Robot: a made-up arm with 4 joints.
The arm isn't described. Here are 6 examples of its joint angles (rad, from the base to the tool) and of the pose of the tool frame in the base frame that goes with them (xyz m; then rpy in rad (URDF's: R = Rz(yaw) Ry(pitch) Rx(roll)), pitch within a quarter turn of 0, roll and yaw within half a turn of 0).
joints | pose
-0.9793 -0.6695 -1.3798 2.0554 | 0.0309 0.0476 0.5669 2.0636 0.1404 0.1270
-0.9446 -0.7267 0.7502 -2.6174 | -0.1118 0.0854 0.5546 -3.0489 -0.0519 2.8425
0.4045 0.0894 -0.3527 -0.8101 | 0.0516 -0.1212 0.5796 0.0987 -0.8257 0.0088
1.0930 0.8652 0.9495 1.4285 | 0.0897 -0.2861 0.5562 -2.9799 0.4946 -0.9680
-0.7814 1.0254 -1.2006 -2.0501 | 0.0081 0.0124 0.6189 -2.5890 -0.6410 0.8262
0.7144 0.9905 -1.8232 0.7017 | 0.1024 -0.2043 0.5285 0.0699 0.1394 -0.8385
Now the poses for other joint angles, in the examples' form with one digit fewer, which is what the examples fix.
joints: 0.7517 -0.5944 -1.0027 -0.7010
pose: 0.111 -0.184 0.568 1.087 -0.284 -0.705
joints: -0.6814 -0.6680 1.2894 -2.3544
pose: -0.133 0.030 0.569 -2.606 -0.540 -3.055
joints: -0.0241 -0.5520 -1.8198 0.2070
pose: 0.017 -0.160 0.504 1.272 0.702 -1.174
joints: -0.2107 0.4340 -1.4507 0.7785
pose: -0.014 -0.124 0.495 0.292 0.603 -1.342
